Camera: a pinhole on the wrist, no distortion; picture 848 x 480 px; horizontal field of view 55.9 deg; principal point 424.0 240.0 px. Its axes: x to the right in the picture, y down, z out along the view. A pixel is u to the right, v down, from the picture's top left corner.
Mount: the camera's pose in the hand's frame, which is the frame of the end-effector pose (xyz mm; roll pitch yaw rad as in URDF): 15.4 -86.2 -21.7 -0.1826 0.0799 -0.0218
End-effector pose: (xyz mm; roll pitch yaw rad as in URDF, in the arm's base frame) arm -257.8 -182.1 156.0 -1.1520 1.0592 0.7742
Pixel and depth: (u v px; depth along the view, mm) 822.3 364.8 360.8
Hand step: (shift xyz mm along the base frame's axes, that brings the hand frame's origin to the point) -65.5 345.9 -148.3
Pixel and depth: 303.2 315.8 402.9
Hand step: -168.6 323.7 73.0
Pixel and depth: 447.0 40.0 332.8
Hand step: -12.1 333.9 66.8
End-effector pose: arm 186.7 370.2 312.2 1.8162 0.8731 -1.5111
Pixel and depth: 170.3 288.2 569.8
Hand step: -549.1 104.4 38.8
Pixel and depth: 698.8 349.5 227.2
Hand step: -177.7 -35.3 -125.7
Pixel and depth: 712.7 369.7 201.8
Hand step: -153.1 -31.7 -118.1
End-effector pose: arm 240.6 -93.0 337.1 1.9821 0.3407 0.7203
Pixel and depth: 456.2 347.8 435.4
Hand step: 271.6 -267.3 -128.5
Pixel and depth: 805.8 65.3 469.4
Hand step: 364.4 -158.5 -350.9
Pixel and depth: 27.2 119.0 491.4
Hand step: 83.1 -493.3 -179.8
